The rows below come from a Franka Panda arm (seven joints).
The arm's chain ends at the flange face. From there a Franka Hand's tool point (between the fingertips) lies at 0.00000 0.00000 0.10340 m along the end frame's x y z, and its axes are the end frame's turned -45 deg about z.
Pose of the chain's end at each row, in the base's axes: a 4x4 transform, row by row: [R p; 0 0 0 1], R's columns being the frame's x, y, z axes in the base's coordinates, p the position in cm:
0.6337, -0.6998, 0.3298, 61.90; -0.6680, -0.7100, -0.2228, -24.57; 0.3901, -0.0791, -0.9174, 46.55; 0, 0, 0, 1
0.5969, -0.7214, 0.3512, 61.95; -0.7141, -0.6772, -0.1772, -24.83; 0.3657, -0.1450, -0.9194, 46.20; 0, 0, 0, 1
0.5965, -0.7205, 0.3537, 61.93; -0.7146, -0.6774, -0.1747, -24.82; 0.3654, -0.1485, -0.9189, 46.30; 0, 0, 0, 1
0.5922, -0.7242, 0.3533, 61.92; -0.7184, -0.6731, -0.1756, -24.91; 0.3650, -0.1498, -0.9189, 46.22; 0, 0, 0, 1
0.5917, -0.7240, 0.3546, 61.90; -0.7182, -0.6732, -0.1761, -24.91; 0.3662, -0.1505, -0.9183, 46.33; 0, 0, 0, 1
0.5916, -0.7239, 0.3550, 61.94; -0.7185, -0.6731, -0.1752, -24.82; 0.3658, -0.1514, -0.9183, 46.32; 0, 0, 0, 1
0.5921, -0.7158, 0.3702, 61.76; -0.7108, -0.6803, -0.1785, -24.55; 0.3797, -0.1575, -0.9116, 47.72; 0, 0, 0, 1
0.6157, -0.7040, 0.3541, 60.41; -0.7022, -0.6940, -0.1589, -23.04; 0.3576, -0.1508, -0.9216, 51.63; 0, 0, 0, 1
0.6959, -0.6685, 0.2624, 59.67; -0.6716, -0.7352, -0.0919, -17.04; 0.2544, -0.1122, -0.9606, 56.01; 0, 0, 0, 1
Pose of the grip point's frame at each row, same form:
0.9429, -0.0467, 0.3298, 65.31; 0.0297, -0.9744, -0.2228, -26.87; 0.3318, 0.2199, -0.9174, 37.06; 0, 0, 0, 1
0.9322, -0.0880, 0.3512, 65.58; -0.0261, -0.9838, -0.1772, -26.66; 0.3611, 0.1561, -0.9194, 36.69; 0, 0, 0, 1
0.9313, -0.0877, 0.3537, 65.59; -0.0263, -0.9843, -0.1747, -26.63; 0.3634, 0.1534, -0.9189, 36.80; 0, 0, 0, 1
0.9308, -0.0933, 0.3533, 65.57; -0.0320, -0.9839, -0.1756, -26.73; 0.3640, 0.1522, -0.9189, 36.72; 0, 0, 0, 1
0.9303, -0.0936, 0.3546, 65.57; -0.0318, -0.9839, -0.1761, -26.73; 0.3654, 0.1525, -0.9183, 36.83; 0, 0, 0, 1
0.9302, -0.0936, 0.3550, 65.61; -0.0321, -0.9840, -0.1752, -26.63; 0.3657, 0.1516, -0.9183, 36.82; 0, 0, 0, 1
0.9248, -0.0875, 0.3702, 65.59; -0.0216, -0.9837, -0.1785, -26.40; 0.3799, 0.1571, -0.9116, 38.29; 0, 0, 0, 1
0.9332, -0.0624, 0.3541, 64.07; -0.0058, -0.9873, -0.1589, -24.68; 0.3595, 0.1462, -0.9216, 42.10; 0, 0, 0, 1
0.9648, 0.0194, 0.2624, 62.38; 0.0450, -0.9948, -0.0919, -17.99; 0.2592, 0.1006, -0.9606, 46.08; 0, 0, 0, 1

